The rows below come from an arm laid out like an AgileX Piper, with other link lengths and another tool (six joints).
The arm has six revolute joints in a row. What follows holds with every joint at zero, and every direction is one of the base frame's.
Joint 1 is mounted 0.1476 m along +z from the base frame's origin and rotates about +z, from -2.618 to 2.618 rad.
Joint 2 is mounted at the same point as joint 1 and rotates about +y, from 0 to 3.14 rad.
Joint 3 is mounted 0.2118 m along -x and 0.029 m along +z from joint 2 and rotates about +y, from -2.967 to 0 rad.
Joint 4 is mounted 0.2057 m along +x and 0.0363 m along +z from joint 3 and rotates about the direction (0.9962, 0, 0.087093), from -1.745 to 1.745 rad.
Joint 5 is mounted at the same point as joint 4 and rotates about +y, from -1.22 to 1.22 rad.
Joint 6 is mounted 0.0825 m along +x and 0.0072 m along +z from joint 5 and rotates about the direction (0.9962, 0, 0.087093), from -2.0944 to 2.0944 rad.
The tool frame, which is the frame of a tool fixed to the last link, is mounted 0.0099 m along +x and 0.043 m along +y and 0.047 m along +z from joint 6; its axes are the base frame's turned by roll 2.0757, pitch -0.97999 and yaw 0.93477 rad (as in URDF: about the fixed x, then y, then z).
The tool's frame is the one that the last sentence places.
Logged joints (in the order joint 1, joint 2, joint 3, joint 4, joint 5, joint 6), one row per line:
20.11 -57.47 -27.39 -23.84 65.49 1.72
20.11 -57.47 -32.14 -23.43 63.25 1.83
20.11 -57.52 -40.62 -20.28 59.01 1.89
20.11 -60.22 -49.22 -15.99 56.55 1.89
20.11 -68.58 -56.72 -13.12 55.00 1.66
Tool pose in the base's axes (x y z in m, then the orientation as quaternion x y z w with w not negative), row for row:
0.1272 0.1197 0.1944 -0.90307 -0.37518 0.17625 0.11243
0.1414 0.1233 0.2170 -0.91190 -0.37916 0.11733 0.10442
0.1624 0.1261 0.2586 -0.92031 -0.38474 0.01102 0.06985
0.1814 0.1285 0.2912 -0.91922 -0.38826 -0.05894 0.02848
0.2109 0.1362 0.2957 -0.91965 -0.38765 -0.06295 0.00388
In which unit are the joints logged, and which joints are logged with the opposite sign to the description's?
The joints are logged in degrees. Opposite sign: joint 2, joint 4, joint 6.
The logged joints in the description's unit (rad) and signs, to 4 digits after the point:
0.3510 1.0030 -0.4780 0.4161 1.1430 -0.0300
0.3510 1.0030 -0.5609 0.4089 1.1039 -0.0319
0.3510 1.0039 -0.7090 0.3540 1.0299 -0.0330
0.3510 1.0510 -0.8591 0.2791 0.9870 -0.0330
0.3510 1.1969 -0.9900 0.2290 0.9599 -0.0290

